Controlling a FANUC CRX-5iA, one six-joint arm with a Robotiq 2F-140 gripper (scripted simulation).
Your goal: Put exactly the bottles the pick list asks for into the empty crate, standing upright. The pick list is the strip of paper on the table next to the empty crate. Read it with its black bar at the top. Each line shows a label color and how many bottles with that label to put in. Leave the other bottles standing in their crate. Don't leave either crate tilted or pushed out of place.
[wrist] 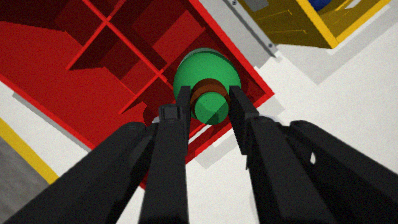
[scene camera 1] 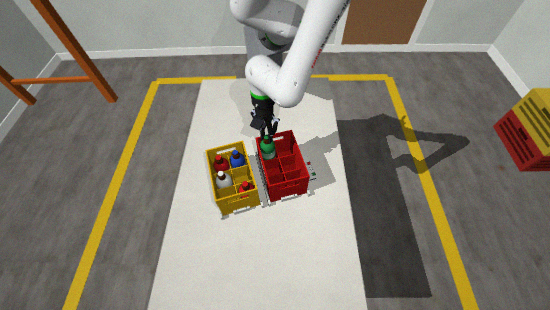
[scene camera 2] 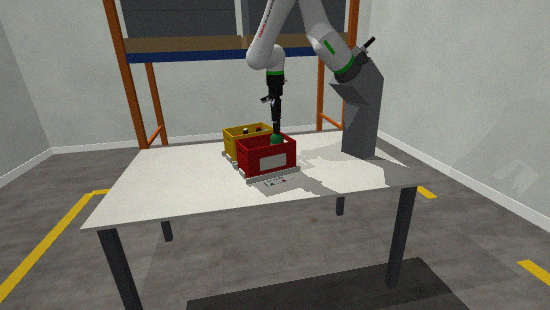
Scene:
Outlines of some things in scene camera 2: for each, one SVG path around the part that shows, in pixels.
A yellow crate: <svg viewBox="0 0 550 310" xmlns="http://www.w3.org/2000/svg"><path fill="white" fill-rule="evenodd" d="M266 124L260 122L222 129L225 155L228 154L232 158L232 162L237 161L235 140L272 133Z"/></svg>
A red crate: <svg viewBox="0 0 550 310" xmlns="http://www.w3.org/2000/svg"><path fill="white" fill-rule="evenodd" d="M283 133L280 132L283 136L283 143L270 145L270 137L273 133L235 140L238 169L241 168L244 171L246 178L295 167L296 158L293 146Z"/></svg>

